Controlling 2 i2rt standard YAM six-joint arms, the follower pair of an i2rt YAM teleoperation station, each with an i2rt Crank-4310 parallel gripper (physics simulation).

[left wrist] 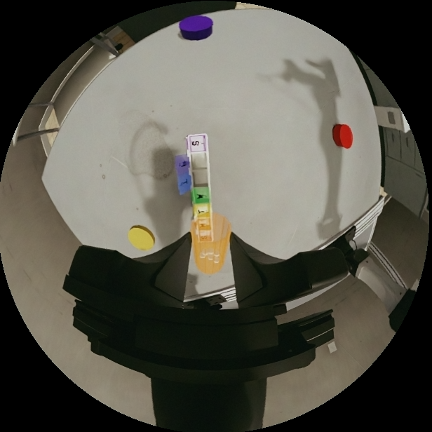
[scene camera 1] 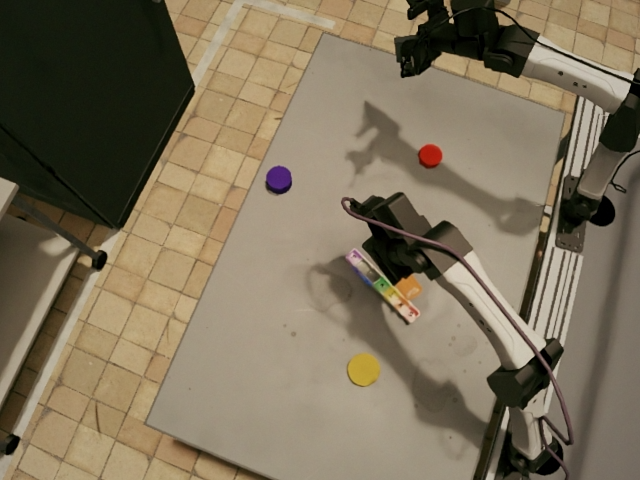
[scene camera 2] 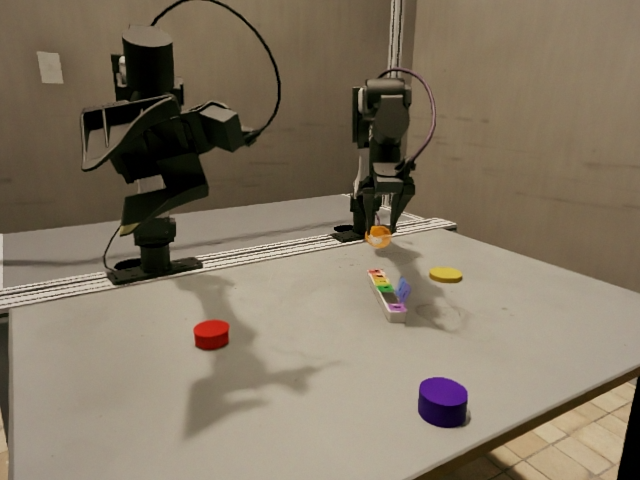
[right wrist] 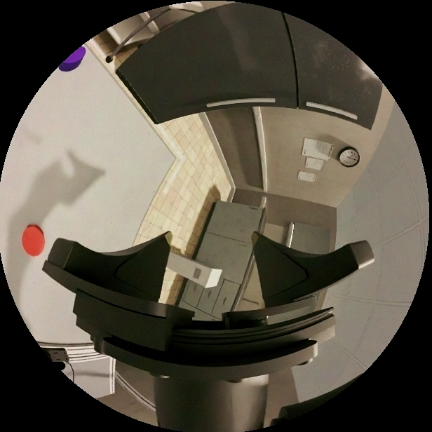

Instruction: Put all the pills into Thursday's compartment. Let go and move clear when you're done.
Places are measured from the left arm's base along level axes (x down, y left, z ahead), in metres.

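Where they show: left gripper, between the fingertips: [scene camera 1: 394, 268] [scene camera 2: 379, 235]; right gripper, between the fingertips: [scene camera 2: 108, 204]; left arm's base, origin of its link: [scene camera 1: 516, 452] [scene camera 2: 364, 234]; right arm's base, origin of its link: [scene camera 1: 572, 213] [scene camera 2: 156, 272].
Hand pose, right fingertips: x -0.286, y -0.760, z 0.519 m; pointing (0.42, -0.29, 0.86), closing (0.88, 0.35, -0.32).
Observation:
Each offset is from my right fingertips to the centre of the thing.
The translucent orange bottle @[dx +0.157, dy +0.507, dz -0.158 m] [scene camera 1: 409, 287] [scene camera 2: 378, 237] [left wrist: 220, 242] is tilted in my left gripper [scene camera 2: 381, 227] [left wrist: 210, 233], which is shut on it above the table; its mouth points toward the organizer. White pills [left wrist: 210, 257] lie inside it, toward its base. The pill organizer [scene camera 1: 382, 284] [scene camera 2: 383, 288] [left wrist: 201, 196] sits on the table, its red end under the bottle in the left wrist view. Thursday's compartment [left wrist: 200, 177], beside the green lid, is open, its blue lid [left wrist: 184, 183] folded out. The neighbouring compartment is open too. No pills show in either. My right gripper [right wrist: 211, 233] is open and empty.
A yellow disc @[dx +0.273, dy +0.696, dz -0.145 m] [scene camera 1: 363, 369] [scene camera 2: 445, 274] [left wrist: 141, 237], a red disc @[dx +0.266, dy +0.154, dz -0.145 m] [scene camera 1: 430, 156] [scene camera 2: 211, 334] [left wrist: 343, 136] [right wrist: 33, 240] and a purple cylinder @[dx +0.263, dy +0.339, dz +0.183 m] [scene camera 1: 279, 179] [scene camera 2: 443, 401] [left wrist: 196, 27] [right wrist: 73, 59] rest on the grey table. The right arm hangs over the table's far edge in scene camera 1.

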